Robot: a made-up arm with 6 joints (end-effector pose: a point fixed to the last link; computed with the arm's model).
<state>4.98 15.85 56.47 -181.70 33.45 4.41</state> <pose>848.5 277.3 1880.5 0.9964 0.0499 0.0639 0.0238</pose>
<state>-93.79 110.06 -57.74 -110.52 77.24 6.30</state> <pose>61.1 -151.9 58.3 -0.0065 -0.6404 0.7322 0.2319</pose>
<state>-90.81 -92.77 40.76 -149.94 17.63 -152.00</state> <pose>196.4 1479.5 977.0 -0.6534 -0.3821 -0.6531 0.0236</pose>
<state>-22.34 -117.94 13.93 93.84 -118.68 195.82</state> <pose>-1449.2 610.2 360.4 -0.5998 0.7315 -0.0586 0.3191</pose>
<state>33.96 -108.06 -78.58 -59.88 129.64 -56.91</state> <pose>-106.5 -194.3 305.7 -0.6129 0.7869 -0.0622 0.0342</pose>
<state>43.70 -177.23 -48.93 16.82 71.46 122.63</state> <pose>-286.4 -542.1 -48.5 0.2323 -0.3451 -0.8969 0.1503</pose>
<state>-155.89 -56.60 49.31 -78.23 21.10 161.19</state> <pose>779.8 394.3 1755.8 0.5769 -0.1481 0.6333 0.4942</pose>
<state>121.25 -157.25 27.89 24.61 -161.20 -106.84</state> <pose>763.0 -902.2 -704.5 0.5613 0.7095 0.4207 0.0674</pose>
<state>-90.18 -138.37 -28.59 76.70 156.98 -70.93</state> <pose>-43.1 1126.6 299.2 -0.7743 0.3233 0.4534 0.3007</pose>
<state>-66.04 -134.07 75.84 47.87 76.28 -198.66</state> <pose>-666.6 1165.3 -841.4 -0.7350 0.1449 0.3544 0.5596</pose>
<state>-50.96 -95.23 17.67 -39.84 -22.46 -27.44</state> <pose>-875.4 832.4 1068.0 0.0085 -0.6394 0.1557 0.7529</pose>
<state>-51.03 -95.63 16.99 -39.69 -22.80 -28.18</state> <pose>-872.1 830.1 1061.7 0.0146 -0.6359 0.1560 0.7557</pose>
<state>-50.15 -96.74 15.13 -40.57 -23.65 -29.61</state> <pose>-873.9 806.8 1045.3 0.0380 -0.6241 0.1704 0.7616</pose>
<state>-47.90 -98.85 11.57 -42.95 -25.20 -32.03</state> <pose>-880.2 752.8 1014.5 0.0863 -0.5986 0.2049 0.7696</pose>
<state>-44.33 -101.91 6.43 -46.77 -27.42 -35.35</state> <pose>-884.8 670.2 968.8 0.1563 -0.5559 0.2580 0.7746</pose>
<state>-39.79 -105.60 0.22 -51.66 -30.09 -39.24</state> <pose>-879.6 568.9 912.3 0.2383 -0.4954 0.3231 0.7703</pose>
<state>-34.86 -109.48 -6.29 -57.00 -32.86 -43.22</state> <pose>-860.5 464.9 851.1 0.3187 -0.4225 0.3900 0.7536</pose>
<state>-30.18 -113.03 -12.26 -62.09 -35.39 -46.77</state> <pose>-831.0 373.5 794.0 0.3858 -0.3472 0.4489 0.7274</pose>
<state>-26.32 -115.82 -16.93 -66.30 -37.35 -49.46</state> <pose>-800.5 305.1 748.6 0.4330 -0.2828 0.4939 0.6990</pose>
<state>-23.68 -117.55 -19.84 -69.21 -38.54 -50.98</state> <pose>-778.6 262.9 720.2 0.4597 -0.2394 0.5229 0.6767</pose>
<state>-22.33 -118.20 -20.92 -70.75 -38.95 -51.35</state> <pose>-770.4 244.2 709.6 0.4692 -0.2204 0.5378 0.6649</pose>
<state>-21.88 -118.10 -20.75 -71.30 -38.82 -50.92</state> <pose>-772.7 240.3 711.4 0.4681 -0.2190 0.5433 0.6617</pose>
